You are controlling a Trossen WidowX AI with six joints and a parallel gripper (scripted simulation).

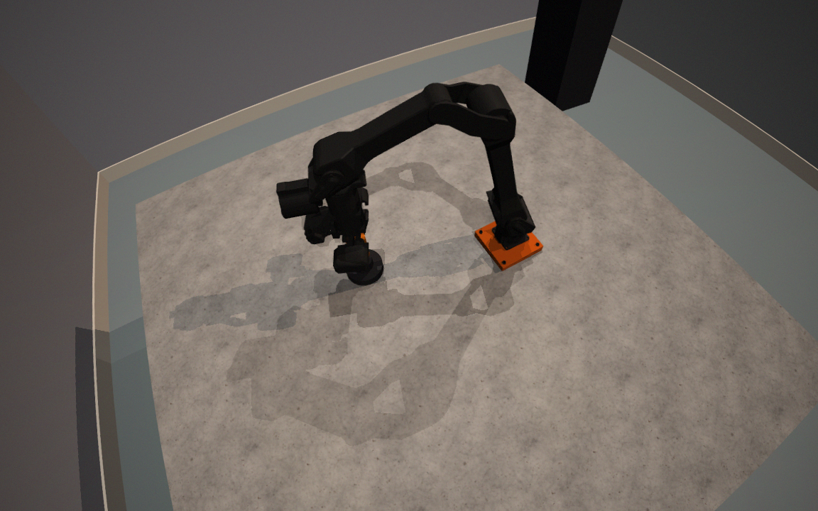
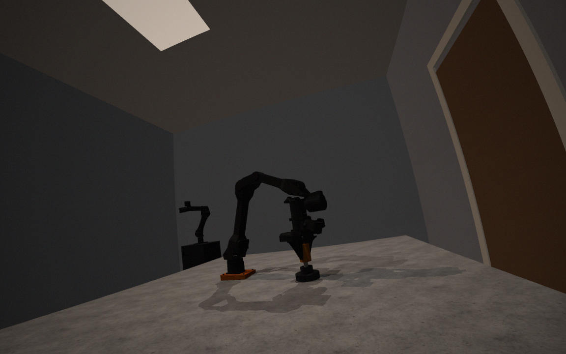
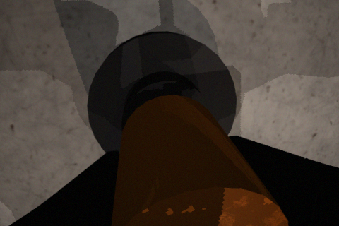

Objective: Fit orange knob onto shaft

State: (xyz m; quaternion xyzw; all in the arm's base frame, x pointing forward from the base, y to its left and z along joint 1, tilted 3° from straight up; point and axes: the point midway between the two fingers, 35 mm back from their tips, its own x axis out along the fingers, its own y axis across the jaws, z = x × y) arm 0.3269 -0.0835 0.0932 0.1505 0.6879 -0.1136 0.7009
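My gripper tip is 3 cm below the orange knob. Round my gripper tip: round black pedestal (4 cm below).
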